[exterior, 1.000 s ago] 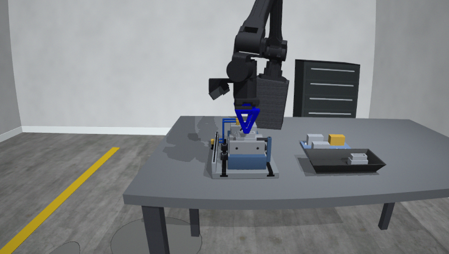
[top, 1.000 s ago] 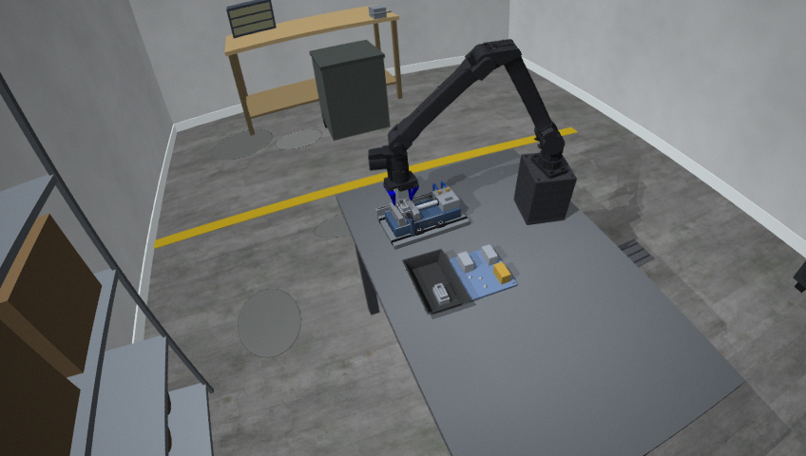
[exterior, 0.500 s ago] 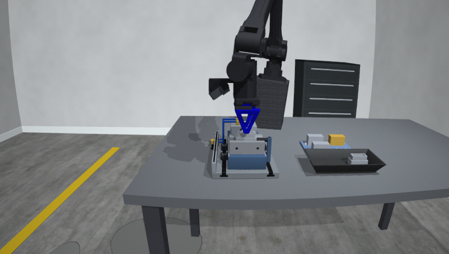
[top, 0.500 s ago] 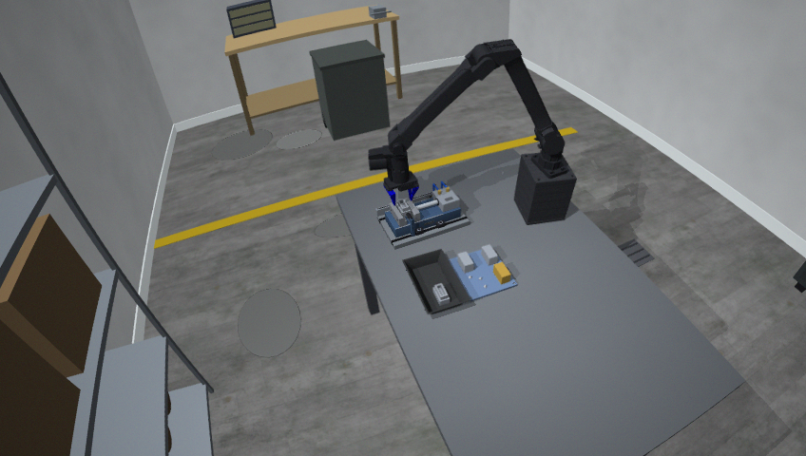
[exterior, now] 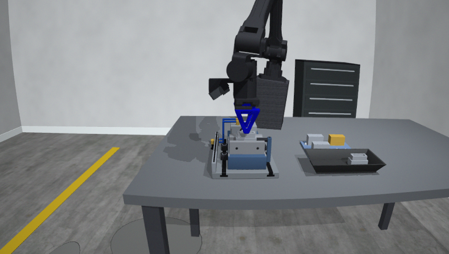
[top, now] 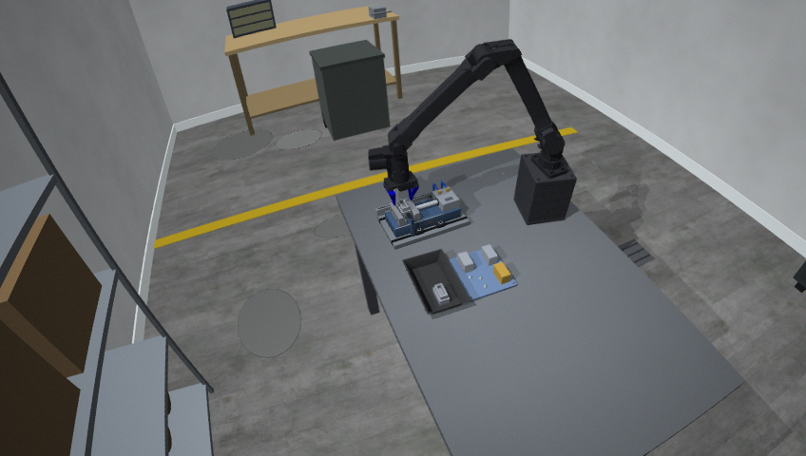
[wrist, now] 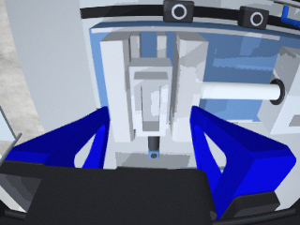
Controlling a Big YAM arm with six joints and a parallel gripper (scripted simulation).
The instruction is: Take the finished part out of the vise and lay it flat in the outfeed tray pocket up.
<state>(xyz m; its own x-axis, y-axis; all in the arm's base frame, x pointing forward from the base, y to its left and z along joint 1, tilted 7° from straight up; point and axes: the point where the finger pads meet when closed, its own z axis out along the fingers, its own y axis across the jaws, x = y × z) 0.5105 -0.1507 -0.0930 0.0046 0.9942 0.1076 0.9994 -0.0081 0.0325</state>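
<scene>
The blue vise is 9 cm below my hand and 7 cm behind it. The rest, counted from my hand: yellow block 37 cm to the left, 19 cm behind, 10 cm below; blue plate 33 cm to the left, 14 cm behind, 12 cm below.
</scene>
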